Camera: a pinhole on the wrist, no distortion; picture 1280 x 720 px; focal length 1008.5 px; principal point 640.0 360.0 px. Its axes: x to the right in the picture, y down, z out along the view. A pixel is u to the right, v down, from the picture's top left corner.
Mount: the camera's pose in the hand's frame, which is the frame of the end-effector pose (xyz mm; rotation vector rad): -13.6 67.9 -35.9 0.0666 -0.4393 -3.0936
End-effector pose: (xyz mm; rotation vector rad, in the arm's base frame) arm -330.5 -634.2 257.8 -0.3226 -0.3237 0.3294
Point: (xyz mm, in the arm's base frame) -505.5 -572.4 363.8
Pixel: 1062.2 666.2
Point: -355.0 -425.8 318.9
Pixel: 103.5 30.1
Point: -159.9 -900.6 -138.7
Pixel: behind the camera
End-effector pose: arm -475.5 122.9 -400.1 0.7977 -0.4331 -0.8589
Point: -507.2 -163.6 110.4
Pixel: 139.4 278.9
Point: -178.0 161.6 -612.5
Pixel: behind the camera
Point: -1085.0 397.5 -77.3
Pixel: outside the picture
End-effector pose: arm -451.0 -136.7 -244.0 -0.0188 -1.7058 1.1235
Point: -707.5 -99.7 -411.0
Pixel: outside the picture
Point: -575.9 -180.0 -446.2
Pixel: 1129.9 58.0
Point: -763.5 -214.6 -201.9
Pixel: 108.7 630.9
